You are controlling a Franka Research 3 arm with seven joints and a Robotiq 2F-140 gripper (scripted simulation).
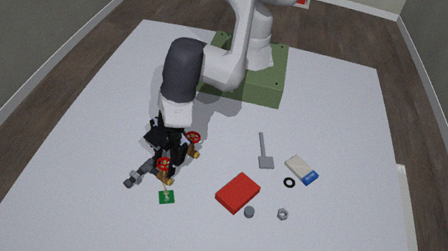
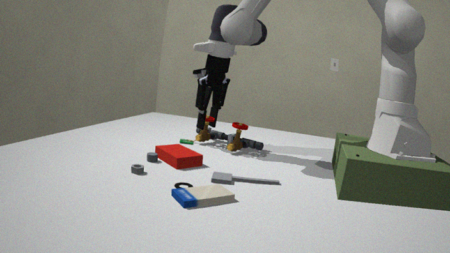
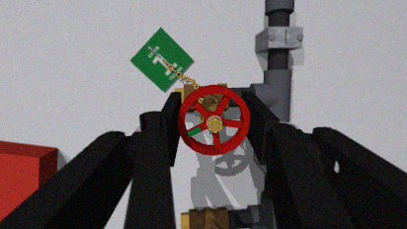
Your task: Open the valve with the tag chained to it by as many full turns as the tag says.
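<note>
Now: the green tag 9 cm below my hand, 7 cm ahead of it and 2 cm to the left of it. Round my hand: grey scraper 29 cm to the left, 19 cm behind, 8 cm below; blue box 43 cm to the left, 15 cm behind, 8 cm below; red block 23 cm to the left, 7 cm below.
</note>
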